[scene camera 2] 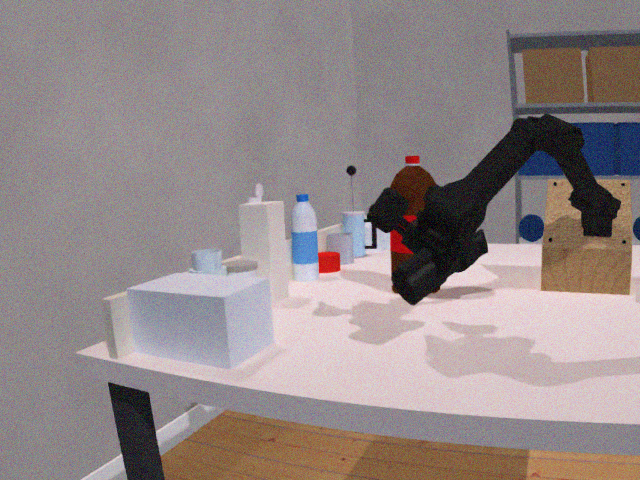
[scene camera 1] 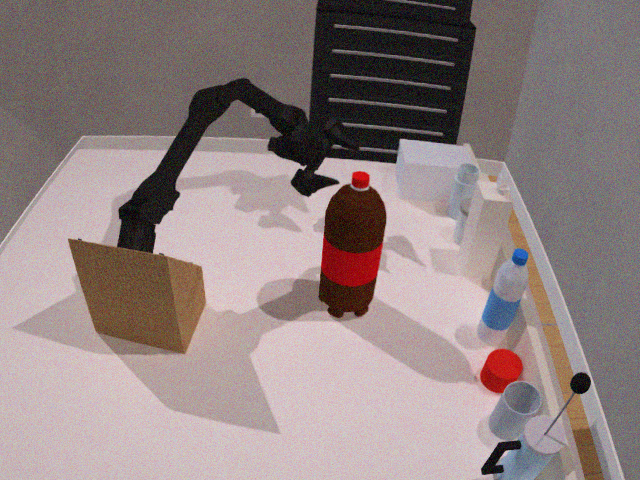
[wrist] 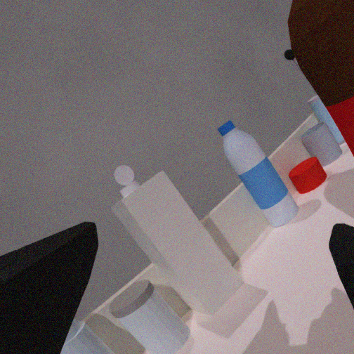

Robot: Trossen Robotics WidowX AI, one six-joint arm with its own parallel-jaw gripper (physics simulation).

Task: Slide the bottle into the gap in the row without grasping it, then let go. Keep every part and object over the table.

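Frame: origin at the arm's base, x up, y left, z back, level; metres.
Where they show: gripper, fingertip midpoint: (scene camera 1: 348,164); arm's base, origin of the base link: (scene camera 2: 598,224) (scene camera 1: 133,253).
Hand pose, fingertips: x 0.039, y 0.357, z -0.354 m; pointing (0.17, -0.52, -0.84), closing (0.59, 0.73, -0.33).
Note:
Each offset is from my fingertips to the top centre of the thing.
A large brown bottle @(dx +0.117, dy -0.231, dz -0.043 m) (scene camera 1: 354,258) (scene camera 2: 412,191) (wrist: 325,50) with red cap and label stands upright on the table, out from the row. The row holds a tall white carton @(dx +0.072, dy -0.051, dz -0.323 m) (scene camera 1: 485,232) (scene camera 2: 262,232) (wrist: 180,245), a blue-labelled clear bottle @(dx +0.033, dy -0.260, dz -0.357 m) (scene camera 1: 501,310) (scene camera 2: 305,248) (wrist: 264,182), a red tin @(dx -0.138, dy -0.379, dz -0.369 m) (scene camera 1: 501,369) (scene camera 2: 329,261) (wrist: 307,176) and a grey glass @(dx -0.098, dy -0.488, dz -0.386 m) (scene camera 1: 515,410) (scene camera 2: 339,248) (wrist: 321,145). A space shows between carton and clear bottle. My gripper (scene camera 1: 346,165) (scene camera 2: 395,250) (wrist: 219,237) is open and empty, raised beside the brown bottle. Contact is unclear; it partly hides the bottle in scene camera 2.
A white box @(dx -0.074, dy +0.266, dz -0.212 m) (scene camera 1: 434,170) (scene camera 2: 180,325) and a clear cylinder @(dx -0.041, dy +0.159, dz -0.291 m) (scene camera 1: 462,191) stand past the carton. A press jug @(dx +0.101, dy -0.601, dz -0.384 m) (scene camera 1: 537,449) (scene camera 2: 353,232) with a black handle stands at the other end. A wooden wedge block (scene camera 1: 134,294) (scene camera 2: 584,258) stands near the arm's base.

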